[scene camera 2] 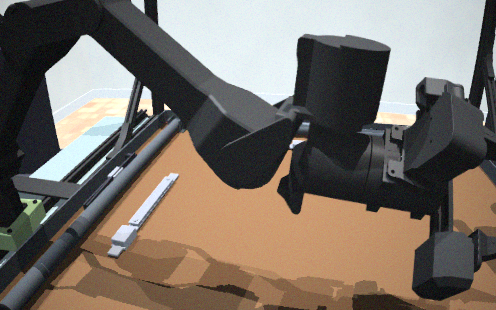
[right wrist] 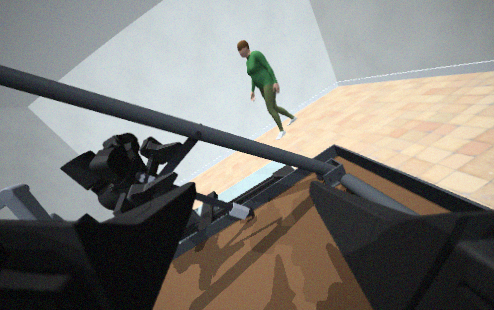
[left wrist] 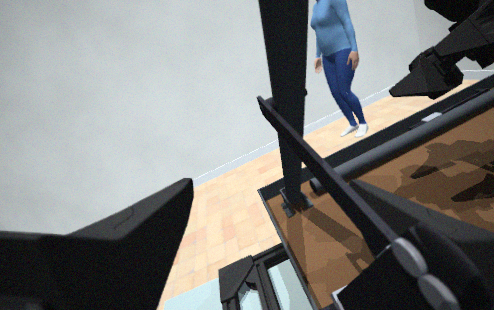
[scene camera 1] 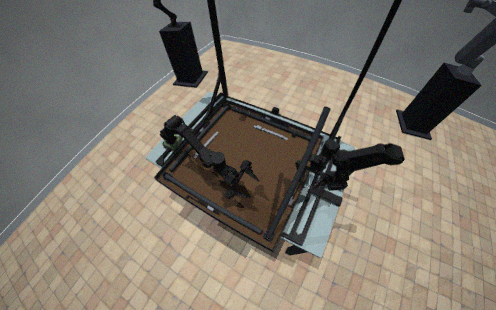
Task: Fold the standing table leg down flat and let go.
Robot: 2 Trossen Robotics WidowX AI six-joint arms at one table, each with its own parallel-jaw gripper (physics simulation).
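The standing table leg (scene camera 1: 314,137) (left wrist: 285,100) (right wrist: 125,112), a long dark bar, is upright but leaning, hinged at the brown underside's corner. Its thin dark brace (left wrist: 320,167) (right wrist: 182,152) runs from partway up the leg down to the frame, with rounded grey pieces at its nearer part in the left wrist view. My left gripper (left wrist: 271,187) is open, its fingers wide apart on either side of the leg and part of the brace as seen in its wrist view, gripping neither. My right gripper (scene camera 1: 247,184) (right wrist: 254,187) is open and empty above the brown underside; the leg lies beyond its fingertips.
Folded legs (scene camera 1: 212,202) (scene camera 2: 95,205) lie along the table frame. A folded silver brace (scene camera 2: 152,200) lies on the brown underside. Tall black posts (scene camera 1: 218,50) (scene camera 1: 367,70) rise behind. Pale blue surfaces (scene camera 1: 325,225) flank the table. A person in blue (left wrist: 336,35) and one in green (right wrist: 261,72) stand beyond.
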